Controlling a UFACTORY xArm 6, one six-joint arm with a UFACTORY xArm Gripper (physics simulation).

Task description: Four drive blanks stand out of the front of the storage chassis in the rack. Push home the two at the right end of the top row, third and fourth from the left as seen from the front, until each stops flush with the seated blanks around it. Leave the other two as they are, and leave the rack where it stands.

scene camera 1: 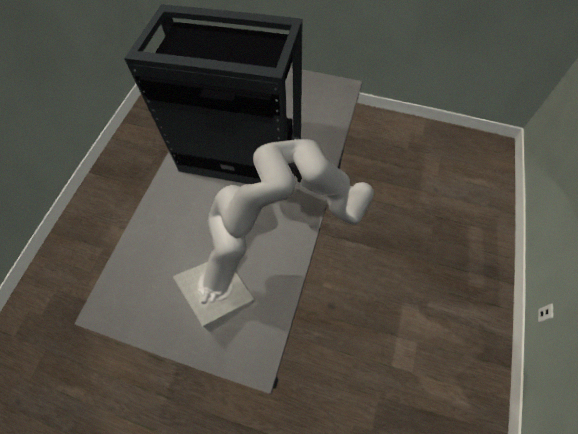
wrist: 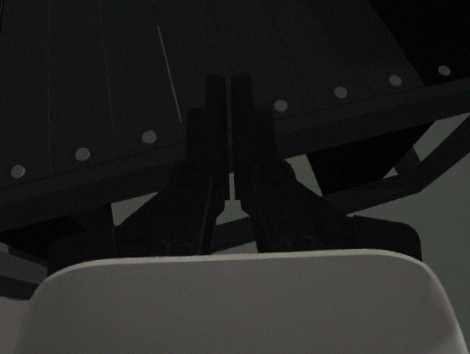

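Seen in the pictures: gripper, between the fingertips: (wrist: 228, 101); arm's base, origin of its link: (scene camera 1: 215, 286).
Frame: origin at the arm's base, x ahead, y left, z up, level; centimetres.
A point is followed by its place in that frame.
Note:
The dark rack (scene camera 1: 291, 67) @(x 74.2, y -13.3, z 37.7 cm) (wrist: 350, 131) @(x 51.1, y -15.7, z 33.2 cm) stands at the back left in the scene view; the wrist view shows its side rail running slantwise, with round screw heads. The dark front panels (scene camera 1: 220, 132) @(x 49.2, y 8.4, z 25.7 cm) (wrist: 125, 75) @(x 48.9, y -8.0, z 18.3 cm) are too dark to tell the chassis or single drive blanks apart. A thin bright line marks one edge in the wrist view. My gripper (wrist: 228, 101) @(x 41.3, y -17.8, z 23.5 cm) is shut and empty, its two black fingers close together in front of the rack's panels near the rail. Whether the fingertips touch anything cannot be told. In the scene view the arm hides the gripper.
The white arm (scene camera 1: 277, 165) @(x 21.1, y -20.9, z 51.2 cm) rises from a square base plate (scene camera 1: 227, 312) @(x -8.2, y -7.2, z 0.5 cm) on a grey mat (scene camera 1: 145, 280) @(x -1.9, y 30.0, z -7.6 cm) and bends in front of the rack's lower right corner. Wooden floor (scene camera 1: 400, 260) lies right of the mat. Walls with white skirting stand behind and at the right.

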